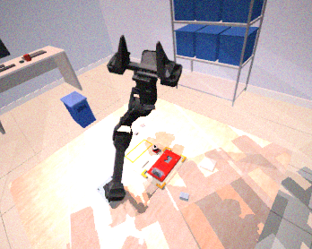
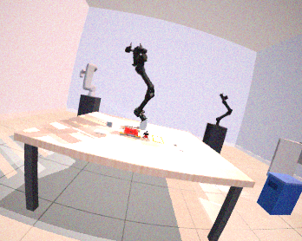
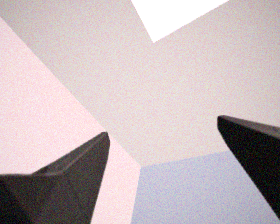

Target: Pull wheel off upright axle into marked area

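Now: gripper tip 73 cm above the dark wheel, 27 cm to the right of it and 17 cm short of it. Also, from my gripper tip: grey cube 75 cm below, 6 cm to the right, 5 cm ahead; then white tile 77 cm below, 30 cm ahead, 4 cm to the right.
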